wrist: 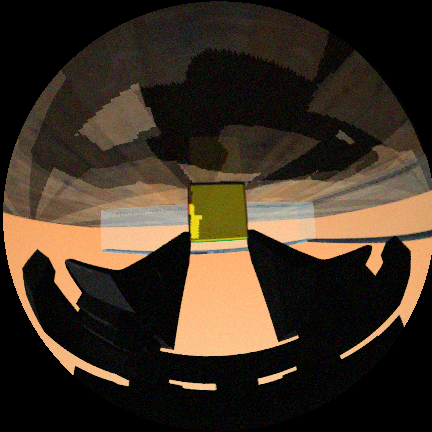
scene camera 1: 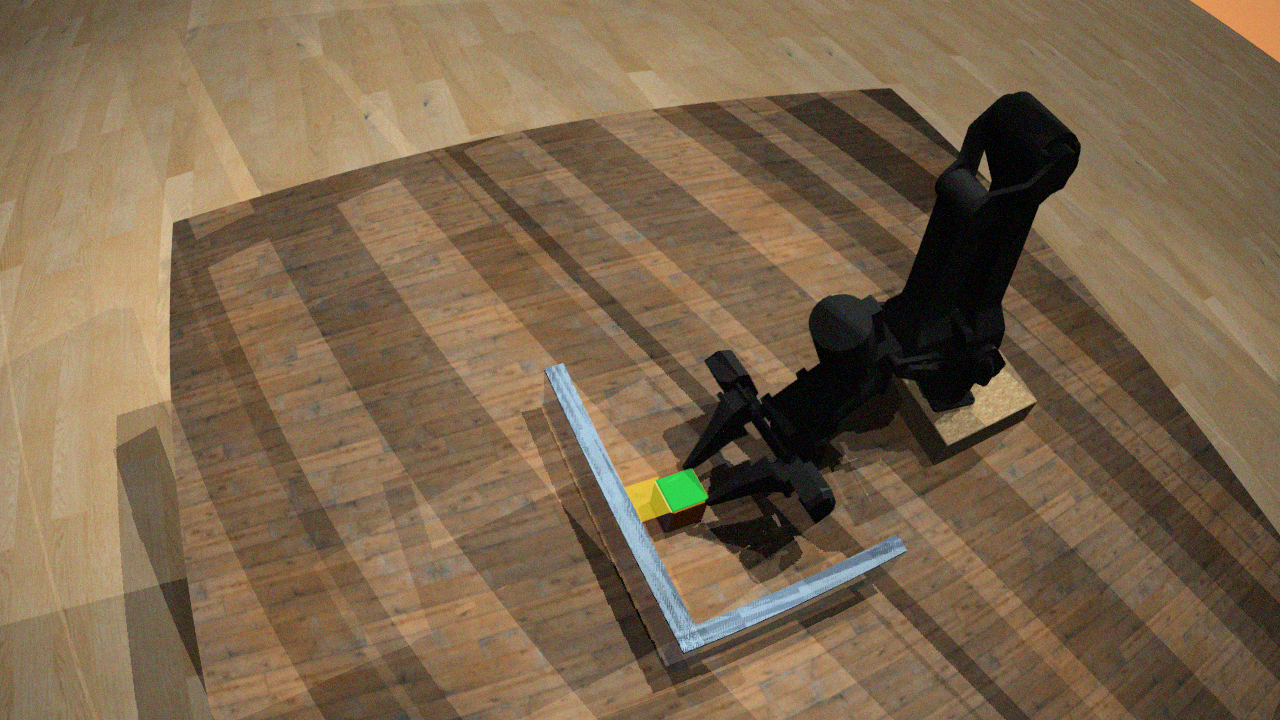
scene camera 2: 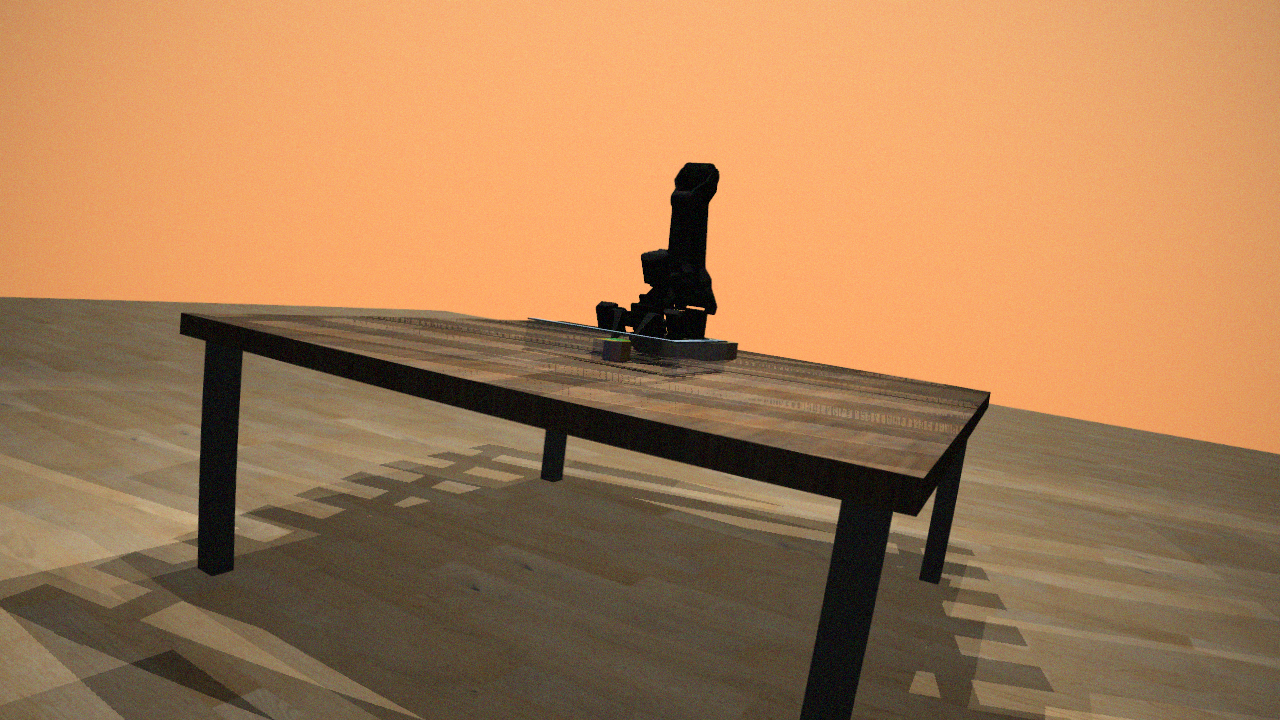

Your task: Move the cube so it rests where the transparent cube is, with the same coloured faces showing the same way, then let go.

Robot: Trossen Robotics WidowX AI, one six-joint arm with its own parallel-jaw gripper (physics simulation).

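Places are measured from the arm's base along level axes (x down, y ahead, z right), in metres.
Where they show: gripper, between the fingertips: (wrist: pixel 218 236) (scene camera 1: pixel 695 486); arm's base, origin of its link: (scene camera 1: pixel 943 386) (scene camera 2: pixel 691 338).
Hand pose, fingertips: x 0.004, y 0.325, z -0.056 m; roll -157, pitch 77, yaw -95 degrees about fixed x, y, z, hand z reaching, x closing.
Note:
Each offset is from my fingertips to the top centre of the thing. Level surfaces: height alone.
The cube {dz -0.002, dx -0.003, dy +0.014 m} (scene camera 1: pixel 682 490) (wrist: pixel 219 210) has a green top in scene camera 1, a dark reddish side below it, and a yellow face towards the wrist camera. My gripper (scene camera 1: pixel 698 484) (wrist: pixel 218 236) is shut on it, with one fingertip against each side near the yellow face. The transparent cube {dz -0.006, dx -0.002, dy +0.049 m} (scene camera 1: pixel 641 501) shows a yellow top, close beside the held cube and next to the long pale wall. In scene camera 2 the two cubes overlap as a small block and cannot be told apart. In the wrist view the transparent cube is mostly hidden behind the held one.
Two low pale blue walls form an L on the table {dx +0.038 m} (scene camera 1: pixel 402 268) (scene camera 2: pixel 537 394). The long wall (scene camera 1: pixel 599 456) runs behind the transparent cube; the short wall (scene camera 1: pixel 805 586) stands to the near side of the gripper. The arm's base sits on a light wooden block (scene camera 1: pixel 993 420).

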